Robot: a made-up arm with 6 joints. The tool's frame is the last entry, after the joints. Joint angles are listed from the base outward. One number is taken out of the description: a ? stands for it. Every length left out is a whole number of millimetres.
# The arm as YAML. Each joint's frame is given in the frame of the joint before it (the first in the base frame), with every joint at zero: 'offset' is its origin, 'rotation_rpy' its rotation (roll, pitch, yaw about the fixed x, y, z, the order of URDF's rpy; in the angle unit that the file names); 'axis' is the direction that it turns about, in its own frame. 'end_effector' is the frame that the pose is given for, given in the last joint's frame.
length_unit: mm
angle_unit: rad
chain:
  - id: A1
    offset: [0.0, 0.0, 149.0]
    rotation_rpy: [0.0, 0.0, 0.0]
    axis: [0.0, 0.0, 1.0]
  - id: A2
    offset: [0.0, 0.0, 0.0]
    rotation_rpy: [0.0, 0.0, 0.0]
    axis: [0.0, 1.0, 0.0]
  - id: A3
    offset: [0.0, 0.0, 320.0]
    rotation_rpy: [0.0, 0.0, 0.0]
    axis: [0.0, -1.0, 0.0]
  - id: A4
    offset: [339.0, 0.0, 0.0]
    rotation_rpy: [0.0, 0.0, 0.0]
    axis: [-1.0, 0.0, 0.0]
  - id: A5
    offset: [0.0, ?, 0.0]
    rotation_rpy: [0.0, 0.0, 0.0]
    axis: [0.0, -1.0, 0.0]
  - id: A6
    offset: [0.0, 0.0, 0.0]
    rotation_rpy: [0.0, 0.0, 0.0]
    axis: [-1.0, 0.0, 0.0]
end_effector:
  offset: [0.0, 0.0, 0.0]
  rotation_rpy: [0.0, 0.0, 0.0]
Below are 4 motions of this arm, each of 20 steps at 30 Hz.
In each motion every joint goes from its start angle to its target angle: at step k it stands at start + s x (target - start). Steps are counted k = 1, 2, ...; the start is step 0. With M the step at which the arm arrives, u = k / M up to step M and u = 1 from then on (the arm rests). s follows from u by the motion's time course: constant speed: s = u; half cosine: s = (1 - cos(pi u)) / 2; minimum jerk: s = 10 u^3 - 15 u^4 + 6 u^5.
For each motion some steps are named. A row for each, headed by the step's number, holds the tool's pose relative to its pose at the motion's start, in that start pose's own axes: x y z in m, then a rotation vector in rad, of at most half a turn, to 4 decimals.
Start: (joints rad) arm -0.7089 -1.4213 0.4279 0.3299 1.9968 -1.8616
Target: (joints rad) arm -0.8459 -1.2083 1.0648 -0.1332 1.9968 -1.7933
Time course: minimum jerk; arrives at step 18
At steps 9, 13, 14, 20:
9: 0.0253 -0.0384 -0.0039 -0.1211 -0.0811 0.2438
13: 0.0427 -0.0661 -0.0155 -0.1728 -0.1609 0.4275
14: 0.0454 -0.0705 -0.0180 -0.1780 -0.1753 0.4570
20: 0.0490 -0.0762 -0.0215 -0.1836 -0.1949 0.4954

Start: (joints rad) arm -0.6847 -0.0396 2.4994 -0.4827 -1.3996 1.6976
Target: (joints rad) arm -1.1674 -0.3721 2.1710 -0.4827 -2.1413 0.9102
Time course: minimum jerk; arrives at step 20
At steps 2, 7, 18, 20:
2: -0.0001 -0.0014 0.0012 0.0034 0.0008 0.0081
7: -0.0004 -0.0353 0.0354 0.0958 0.0497 0.2187
18: 0.0202 -0.1109 0.1870 0.4172 0.5706 0.7845
20: 0.0207 -0.1113 0.1889 0.4206 0.5793 0.7889

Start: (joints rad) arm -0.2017 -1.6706 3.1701 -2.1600 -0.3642 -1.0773
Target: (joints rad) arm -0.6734 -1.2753 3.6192 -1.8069 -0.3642 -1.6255
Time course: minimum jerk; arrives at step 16
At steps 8, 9, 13, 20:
8: -0.0262 -0.0846 -0.0298 0.3132 0.0480 0.0354
9: -0.0315 -0.1028 -0.0404 0.3858 0.0599 0.0434
13: -0.0459 -0.1503 -0.0781 0.5954 0.0959 0.0664
20: -0.0479 -0.1565 -0.0844 0.6259 0.1013 0.0697

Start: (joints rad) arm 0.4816 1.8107 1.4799 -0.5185 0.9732 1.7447
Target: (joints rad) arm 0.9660 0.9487 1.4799 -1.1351 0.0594 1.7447
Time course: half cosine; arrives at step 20
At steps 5, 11, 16, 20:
5: 0.0366 -0.0292 0.0783 0.1427 -0.0318 0.0589
11: 0.0916 -0.1675 0.3077 0.5965 -0.2478 0.2726
16: 0.0844 -0.3216 0.4512 0.9376 -0.5406 0.4472
20: 0.0758 -0.3735 0.4841 1.0323 -0.6477 0.4950

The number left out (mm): -145.0
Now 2 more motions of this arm.
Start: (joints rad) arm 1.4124 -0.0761 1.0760 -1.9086 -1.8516 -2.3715
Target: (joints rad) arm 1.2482 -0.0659 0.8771 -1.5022 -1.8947 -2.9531
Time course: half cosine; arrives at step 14
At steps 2, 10, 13, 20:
2: -0.0055 0.0002 0.0042 0.0448 -0.0133 0.0205
10: -0.0893 -0.0162 0.0623 0.7473 -0.1456 0.3644
13: -0.1075 -0.0247 0.0736 0.9107 -0.1568 0.4506
20: -0.1088 -0.0254 0.0744 0.9224 -0.1574 0.4569

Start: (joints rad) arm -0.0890 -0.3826 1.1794 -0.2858 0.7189 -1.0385
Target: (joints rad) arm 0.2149 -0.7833 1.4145 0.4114 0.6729 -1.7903
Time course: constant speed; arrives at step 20
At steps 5, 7, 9, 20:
5: 0.0526 0.0766 0.0343 0.1304 0.0143 0.1673
7: 0.0694 0.1084 0.0524 0.1748 0.0201 0.2315
9: 0.0834 0.1406 0.0730 0.2146 0.0258 0.2938
20: 0.1056 0.3129 0.2187 0.3537 0.0480 0.5942

